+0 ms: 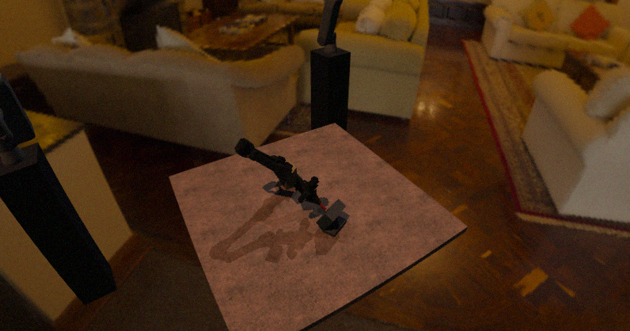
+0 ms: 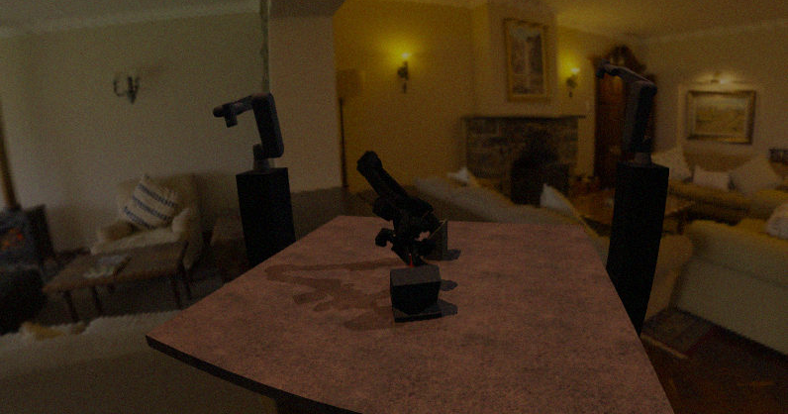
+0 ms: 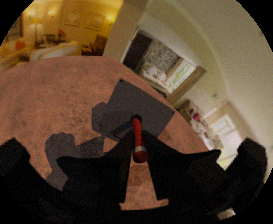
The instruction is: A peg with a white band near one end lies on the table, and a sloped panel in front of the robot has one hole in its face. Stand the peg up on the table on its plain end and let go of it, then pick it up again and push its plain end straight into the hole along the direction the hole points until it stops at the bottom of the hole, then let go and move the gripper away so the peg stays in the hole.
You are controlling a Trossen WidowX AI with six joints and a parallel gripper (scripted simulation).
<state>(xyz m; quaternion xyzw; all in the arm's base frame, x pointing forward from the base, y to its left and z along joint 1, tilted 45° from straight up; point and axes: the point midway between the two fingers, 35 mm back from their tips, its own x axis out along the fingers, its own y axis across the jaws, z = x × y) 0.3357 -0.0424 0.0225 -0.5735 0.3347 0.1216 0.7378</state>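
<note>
Now: the red peg 1 cm behind my gripper tip, 1 cm to the right of it and 1 cm above it. Round my gripper tip: sloped panel (6 cm ahead, 2 cm to the left, 4 cm below).
</note>
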